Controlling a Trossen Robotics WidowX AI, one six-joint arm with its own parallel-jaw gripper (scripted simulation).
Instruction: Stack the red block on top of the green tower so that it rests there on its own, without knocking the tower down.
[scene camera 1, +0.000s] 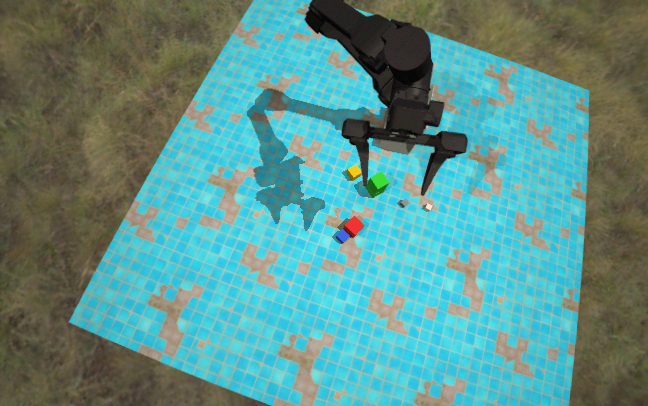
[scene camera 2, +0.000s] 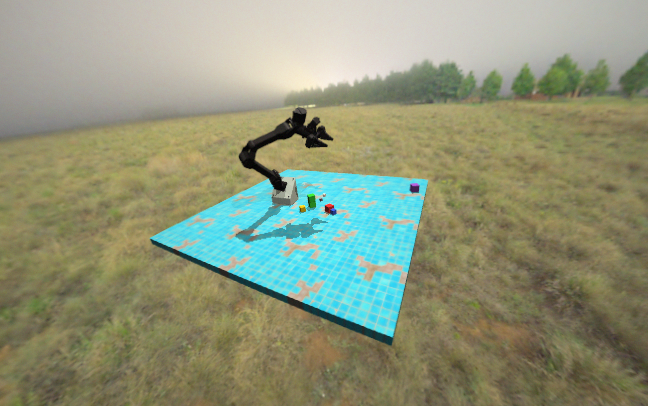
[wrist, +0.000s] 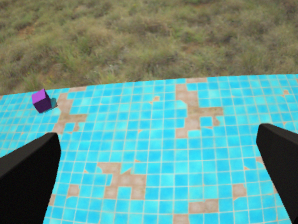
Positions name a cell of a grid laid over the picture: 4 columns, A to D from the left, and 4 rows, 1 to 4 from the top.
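You can see my gripper (scene camera 1: C2), and my gripper is open and holds nothing. The wrist view shows my gripper (wrist: C3) too.
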